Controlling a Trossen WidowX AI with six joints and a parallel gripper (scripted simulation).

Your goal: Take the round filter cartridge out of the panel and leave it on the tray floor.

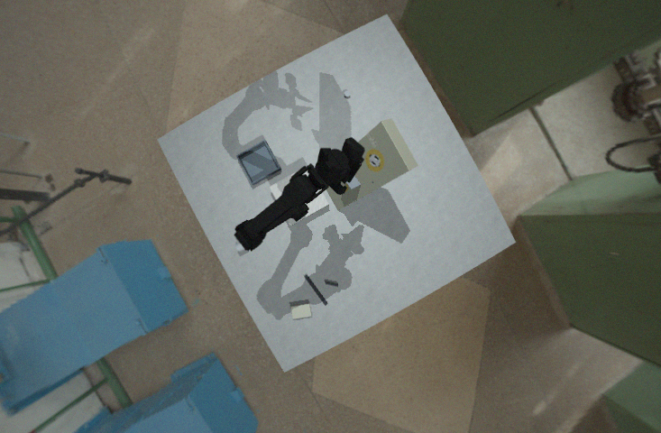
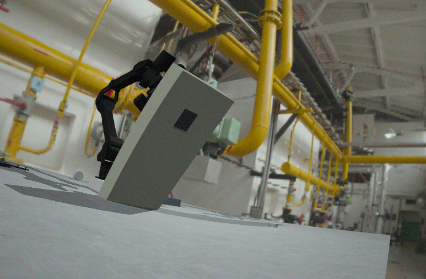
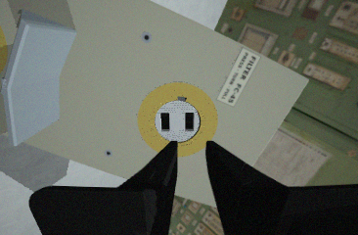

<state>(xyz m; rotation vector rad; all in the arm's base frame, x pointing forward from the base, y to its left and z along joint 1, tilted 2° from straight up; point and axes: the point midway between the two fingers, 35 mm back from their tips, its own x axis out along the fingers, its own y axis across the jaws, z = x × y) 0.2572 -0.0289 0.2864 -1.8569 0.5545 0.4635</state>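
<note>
Now: gripper tip 60 mm short of the round cartridge, 20 mm to the left of it and 50 mm above it. Round my gripper tip: service panel (20 mm ahead, 20 mm to the right, 120 mm below); cream block (580 mm behind, 330 mm to the right, 300 mm below).
</note>
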